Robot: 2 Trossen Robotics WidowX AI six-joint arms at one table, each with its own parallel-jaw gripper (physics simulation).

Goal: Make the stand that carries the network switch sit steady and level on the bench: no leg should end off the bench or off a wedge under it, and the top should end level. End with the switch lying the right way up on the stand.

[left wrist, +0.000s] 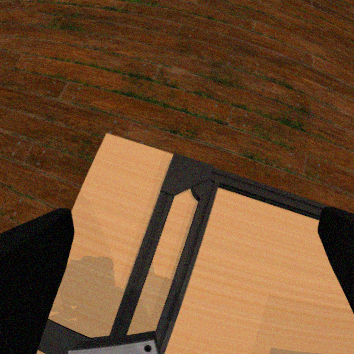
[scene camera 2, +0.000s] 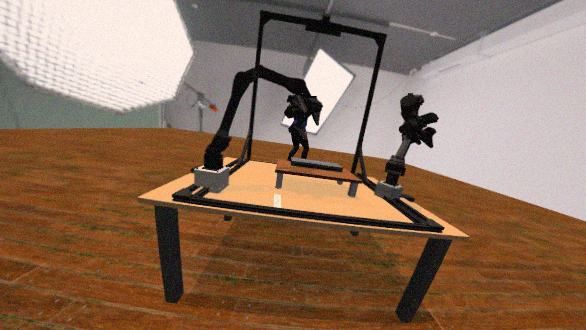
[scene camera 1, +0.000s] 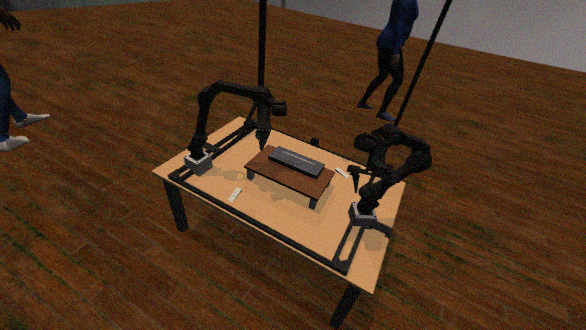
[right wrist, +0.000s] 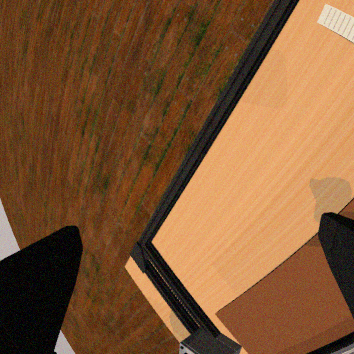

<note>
The left gripper [scene camera 1: 367, 196] is open, holding nothing. The right gripper [scene camera 2: 310, 133] is open, with nothing in its grasp. Also in view: a brown stand [scene camera 1: 260, 164]. A dark grey network switch [scene camera 1: 302, 164] rests on the brown stand.
The brown stand shows as well in scene camera 2 [scene camera 2: 283, 167] and in the right wrist view [right wrist: 299, 299]. The left gripper shows as well in the left wrist view [left wrist: 201, 222] and in scene camera 2 [scene camera 2: 426, 146]. The right gripper also shows in the right wrist view [right wrist: 202, 233]. The left wrist view does not show the brown stand: it is out of frame. The left wrist view misses the dark grey network switch: it is out of frame.
</note>
